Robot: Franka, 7 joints.
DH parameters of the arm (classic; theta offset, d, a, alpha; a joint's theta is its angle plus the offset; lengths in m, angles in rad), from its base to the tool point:
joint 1: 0 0.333 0 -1.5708
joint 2: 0 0 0 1.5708
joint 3: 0 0.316 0.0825 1.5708
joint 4: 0 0 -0.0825 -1.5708
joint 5: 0 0.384 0 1.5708
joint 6: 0 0 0.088 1.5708
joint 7: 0 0.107 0 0
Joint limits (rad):
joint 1: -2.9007..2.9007
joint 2: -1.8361..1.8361
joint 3: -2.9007..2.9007
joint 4: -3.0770..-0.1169
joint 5: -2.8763..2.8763
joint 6: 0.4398..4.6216
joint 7: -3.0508..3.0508
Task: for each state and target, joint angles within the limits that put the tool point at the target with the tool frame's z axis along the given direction. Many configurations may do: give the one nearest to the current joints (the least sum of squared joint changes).
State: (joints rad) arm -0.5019 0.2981 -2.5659 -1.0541 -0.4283 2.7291 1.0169
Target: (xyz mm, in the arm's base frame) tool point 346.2 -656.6 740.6 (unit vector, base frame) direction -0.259 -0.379 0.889
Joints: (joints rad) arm -0.7203 1.3539 -2.3307 -0.7235 -0.5270 2.4860 1.0169
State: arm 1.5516 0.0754 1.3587 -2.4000 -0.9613 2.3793 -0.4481
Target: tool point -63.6 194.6 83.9 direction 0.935 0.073 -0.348
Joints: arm 1.4688 0.4937 0.5925 -2.8318 -1.2495 1.7093 -0.4481
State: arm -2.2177 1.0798 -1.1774 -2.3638 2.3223 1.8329 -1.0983
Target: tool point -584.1 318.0 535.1 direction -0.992 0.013 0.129
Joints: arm -2.4790 0.8398 -1.5697 -1.7896 2.6484 2.0513 -1.0983
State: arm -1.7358 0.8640 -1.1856 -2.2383 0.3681 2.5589 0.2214
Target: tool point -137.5 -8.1 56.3 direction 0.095 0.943 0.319
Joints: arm -1.3194 1.0935 -0.5097 -2.7817 -0.0559 1.9109 0.2214
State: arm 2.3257 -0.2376 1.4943 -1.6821 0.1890 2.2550 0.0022
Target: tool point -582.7 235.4 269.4 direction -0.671 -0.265 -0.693
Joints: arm 1.9197 0.6718 0.9685 -2.0539 0.5571 3.0169 0.0022
